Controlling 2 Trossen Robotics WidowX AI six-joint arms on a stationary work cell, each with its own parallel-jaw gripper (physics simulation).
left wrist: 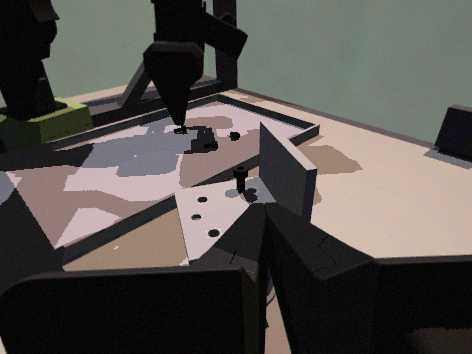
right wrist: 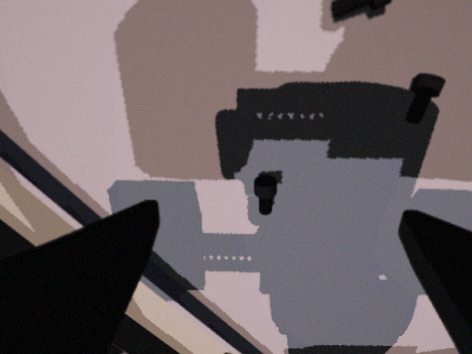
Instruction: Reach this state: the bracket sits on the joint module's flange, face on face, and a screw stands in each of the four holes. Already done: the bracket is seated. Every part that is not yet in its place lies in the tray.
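Frame: origin at the left arm's base, x back, y right, z up, level; metres.
Where they show: left gripper, fingertip midpoint: (left wrist: 263,215); right gripper, fingertip midpoint: (left wrist: 182,114) (right wrist: 278,216); right arm's base, origin of the base link: (left wrist: 34,109).
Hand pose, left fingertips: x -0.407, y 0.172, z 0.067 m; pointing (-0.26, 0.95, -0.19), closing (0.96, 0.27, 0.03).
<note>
After its pixels a point has its place.
The bracket (left wrist: 187,240) @(x -0.458, y 0.210, z 0.010 m) shows in the left wrist view as a pale plate with an upright grey wall. A black screw (left wrist: 240,179) @(x -0.440, y 0.265, z 0.020 m) stands in its far hole; three other holes are empty. The joint module is largely hidden. My left gripper (left wrist: 263,215) @(x -0.407, y 0.172, z 0.067 m) is shut and empty, in front of the bracket. Three black screws lie in the tray (left wrist: 120,227) @(x -0.550, y 0.267, z -0.047 m) (right wrist: 50,186) @(x -0.617, y 0.574, z -0.046 m): one screw (left wrist: 180,131) @(x -0.587, y 0.480, z -0.049 m) (right wrist: 265,194) @(x -0.585, y 0.484, z -0.042 m) beneath my right gripper, another screw (left wrist: 211,146) @(x -0.526, y 0.440, z -0.048 m), and a third screw (left wrist: 234,135) @(x -0.504, y 0.474, z -0.045 m). My right gripper (right wrist: 278,216) @(x -0.582, y 0.482, z -0.023 m) is open and empty above the tray.
A green block (left wrist: 55,122) @(x -0.731, y 0.409, z -0.020 m) stands at the left behind the tray, under a dark arm. A dark frame post (left wrist: 226,55) @(x -0.584, y 0.712, z 0.012 m) rises behind the tray's far corner. A dark object (left wrist: 456,131) @(x -0.234, y 0.500, z -0.024 m) stands at the far right. Arm shadows cover much of the tray floor.
</note>
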